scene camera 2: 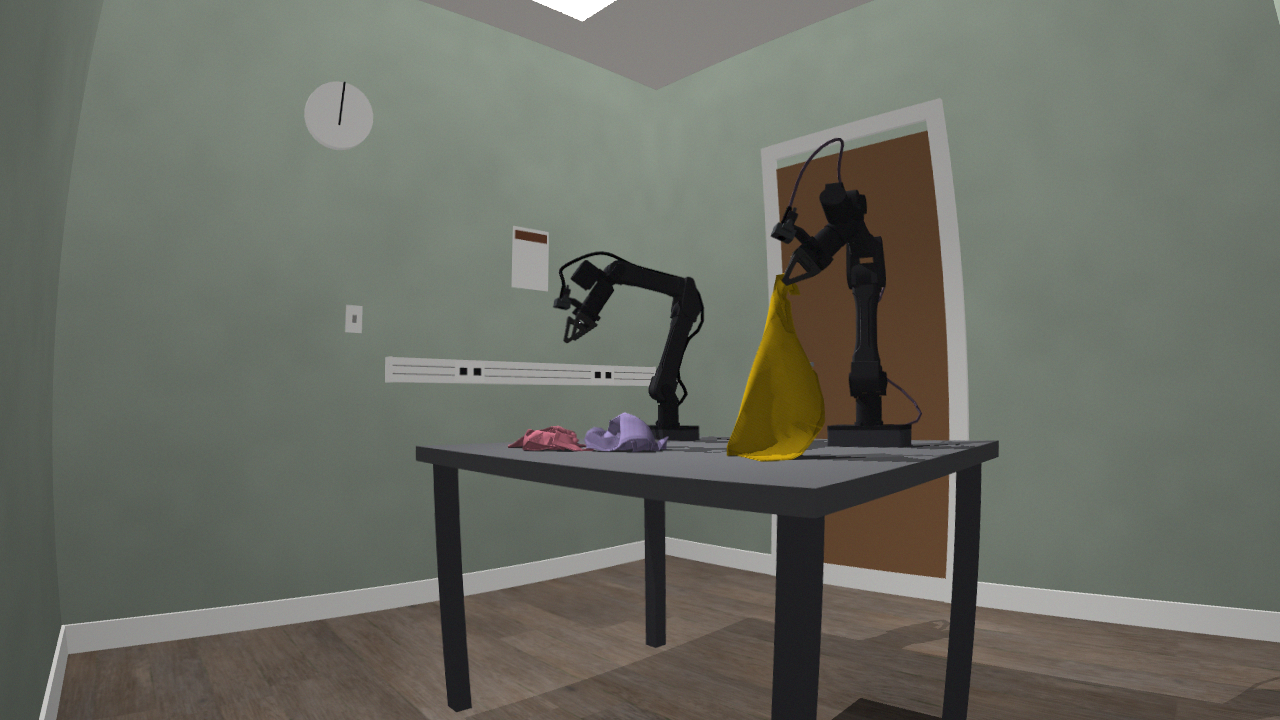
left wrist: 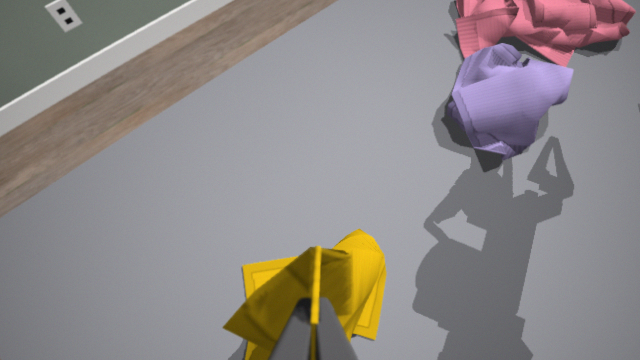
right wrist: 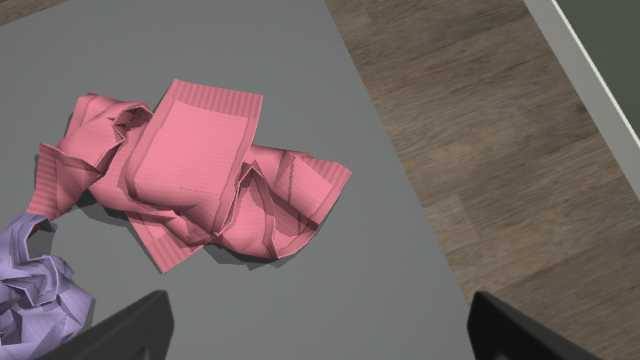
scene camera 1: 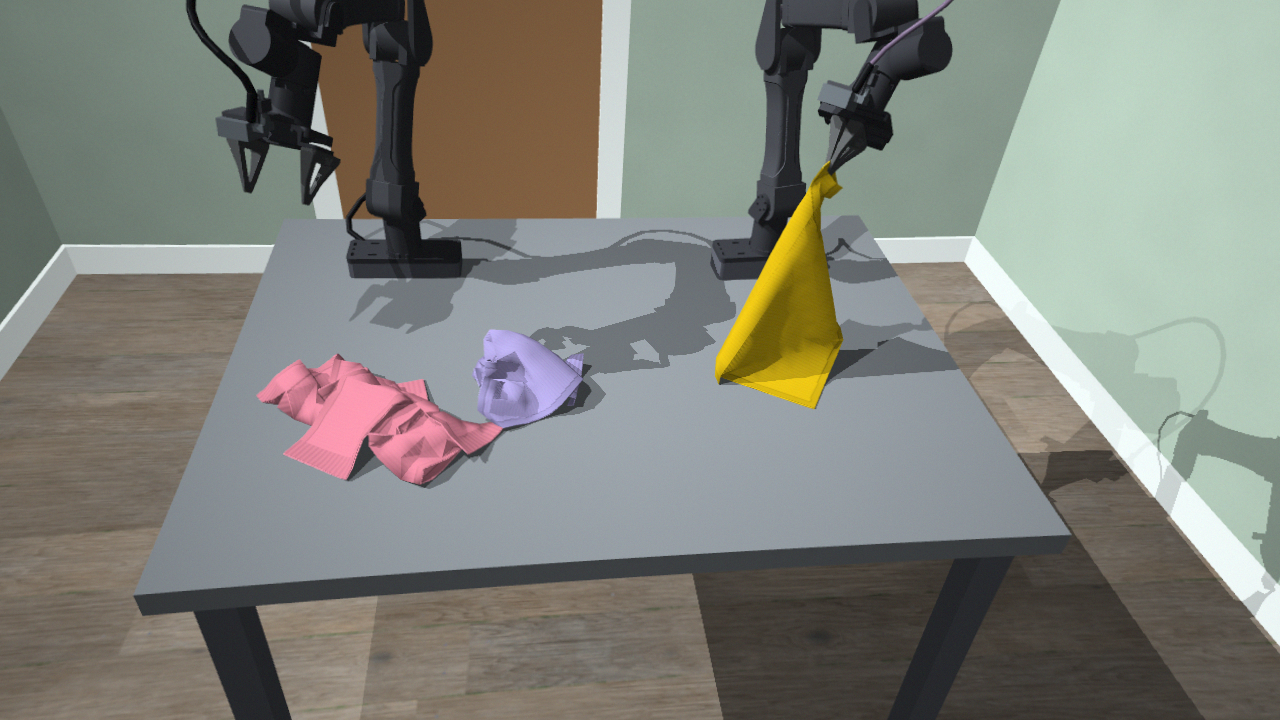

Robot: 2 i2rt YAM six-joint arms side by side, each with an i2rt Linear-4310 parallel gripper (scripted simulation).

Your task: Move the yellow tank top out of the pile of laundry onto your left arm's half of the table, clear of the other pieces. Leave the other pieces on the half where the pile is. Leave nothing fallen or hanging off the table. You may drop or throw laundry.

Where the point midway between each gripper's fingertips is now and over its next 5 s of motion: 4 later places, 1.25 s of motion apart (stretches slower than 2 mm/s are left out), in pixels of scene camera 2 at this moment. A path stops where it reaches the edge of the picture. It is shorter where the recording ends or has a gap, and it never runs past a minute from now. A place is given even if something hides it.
The left gripper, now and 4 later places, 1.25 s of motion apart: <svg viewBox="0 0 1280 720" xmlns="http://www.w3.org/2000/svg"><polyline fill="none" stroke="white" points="783,283 773,292 769,368 781,441 781,431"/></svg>
The right gripper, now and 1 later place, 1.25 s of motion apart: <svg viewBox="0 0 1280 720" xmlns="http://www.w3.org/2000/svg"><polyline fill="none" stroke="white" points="569,340 563,285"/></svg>
